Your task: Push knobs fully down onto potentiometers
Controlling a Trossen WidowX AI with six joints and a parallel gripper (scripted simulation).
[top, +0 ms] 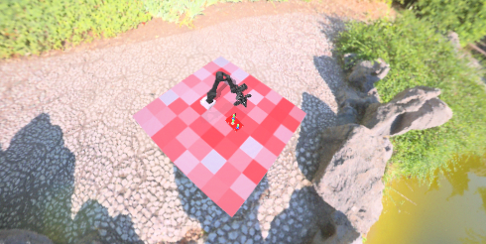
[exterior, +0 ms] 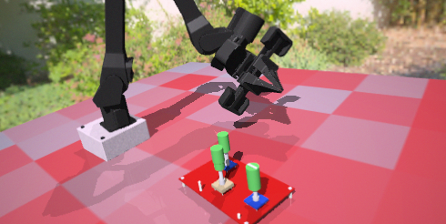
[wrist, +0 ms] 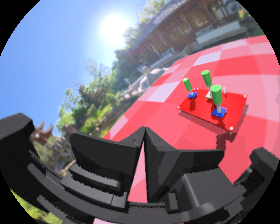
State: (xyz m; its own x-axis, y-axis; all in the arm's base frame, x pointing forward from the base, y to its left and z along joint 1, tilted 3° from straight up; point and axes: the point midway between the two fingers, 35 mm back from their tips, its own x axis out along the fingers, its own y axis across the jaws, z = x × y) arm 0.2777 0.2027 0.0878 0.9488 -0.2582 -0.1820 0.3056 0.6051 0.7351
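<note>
The blue potentiometer is 170 mm to the right of my gripper tip, 80 mm ahead of it and 70 mm below it. Also, from my gripper tip: tan potentiometer (170 mm to the right, 60 mm below, 20 mm ahead).
</note>
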